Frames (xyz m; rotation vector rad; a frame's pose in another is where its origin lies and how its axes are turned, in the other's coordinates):
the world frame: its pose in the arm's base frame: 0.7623 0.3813 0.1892 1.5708 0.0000 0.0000
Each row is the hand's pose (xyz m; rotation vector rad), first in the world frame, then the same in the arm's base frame.
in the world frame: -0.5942 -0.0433 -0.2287 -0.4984 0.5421 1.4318
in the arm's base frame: 0.1681 0.6100 0.1459 0.7556 -0.6404 1.4209
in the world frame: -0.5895 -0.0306 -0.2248 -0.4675 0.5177 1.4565
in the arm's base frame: 0.1728 0.6061 0.1586 0.7787 -0.6783 1.4265
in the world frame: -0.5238 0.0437 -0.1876 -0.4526 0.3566 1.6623
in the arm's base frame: 0.2385 0.5689 0.2329 0.7226 -0.9409 1.4549
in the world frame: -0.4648 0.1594 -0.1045 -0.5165 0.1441 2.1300
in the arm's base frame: 0.2975 0.4858 0.3486 0.4259 -1.3950 1.5975
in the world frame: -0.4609 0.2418 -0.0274 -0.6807 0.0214 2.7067
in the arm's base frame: 0.3014 0.4087 0.4310 -0.1239 -1.7843 1.8128
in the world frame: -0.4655 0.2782 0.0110 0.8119 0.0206 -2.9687
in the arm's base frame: 0.2968 0.3703 0.4674 -0.5958 -1.9569 1.9300
